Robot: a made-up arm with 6 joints.
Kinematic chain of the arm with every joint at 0, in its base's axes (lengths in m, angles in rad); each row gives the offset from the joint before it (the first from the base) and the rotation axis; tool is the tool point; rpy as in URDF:
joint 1: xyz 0 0 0.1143 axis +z
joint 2: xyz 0 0 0 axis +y
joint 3: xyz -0.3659 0 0.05 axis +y
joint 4: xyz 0.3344 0 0.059 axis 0.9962 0 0.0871
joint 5: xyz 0 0 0 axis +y
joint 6: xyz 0.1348 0 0.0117 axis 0.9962 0 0.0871
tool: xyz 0 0 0 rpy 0 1.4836 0
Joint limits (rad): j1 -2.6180..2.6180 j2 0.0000..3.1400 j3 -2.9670..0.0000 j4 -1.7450..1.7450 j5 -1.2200..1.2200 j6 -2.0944..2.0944
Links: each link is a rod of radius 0.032 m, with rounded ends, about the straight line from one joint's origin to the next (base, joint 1, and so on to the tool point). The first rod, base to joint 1, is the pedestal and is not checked.
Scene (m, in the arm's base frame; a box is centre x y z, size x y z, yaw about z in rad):
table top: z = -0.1
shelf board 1: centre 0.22 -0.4 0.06 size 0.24 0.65 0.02 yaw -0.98
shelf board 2: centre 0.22 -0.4 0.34 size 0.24 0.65 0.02 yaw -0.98
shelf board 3: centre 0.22 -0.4 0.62 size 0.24 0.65 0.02 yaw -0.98
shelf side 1: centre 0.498 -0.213 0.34 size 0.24 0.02 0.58 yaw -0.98
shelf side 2: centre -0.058 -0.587 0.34 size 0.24 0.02 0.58 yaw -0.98
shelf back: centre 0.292 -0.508 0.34 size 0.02 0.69 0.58 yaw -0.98
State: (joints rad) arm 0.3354 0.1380 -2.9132 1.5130 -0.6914 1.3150
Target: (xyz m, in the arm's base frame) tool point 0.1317 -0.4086 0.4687
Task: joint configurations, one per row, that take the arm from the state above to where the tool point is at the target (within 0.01 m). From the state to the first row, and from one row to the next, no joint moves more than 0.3 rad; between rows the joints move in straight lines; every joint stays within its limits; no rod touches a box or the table.
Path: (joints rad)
1: 0.1513 0.2651 -2.6342 1.5461 -0.7654 1.3150
2: -0.0328 0.3923 -2.3552 1.5793 -0.8395 1.3150
3: -0.2170 0.5194 -2.0762 1.6124 -0.9135 1.3150
4: -0.4011 0.6465 -1.7972 1.6456 -0.9875 1.3150
5: -0.5852 0.7736 -1.5183 1.6787 -1.0616 1.3150
6: -0.7693 0.9008 -1.2393 1.7119 -1.1356 1.3150
7: -0.9534 1.0279 -0.9603 1.7450 -1.2097 1.3150
8: -0.9724 1.2382 -1.1308 1.7450 -1.1148 1.3150
9: -0.9914 1.4486 -1.3014 1.7450 -1.0200 1.3150

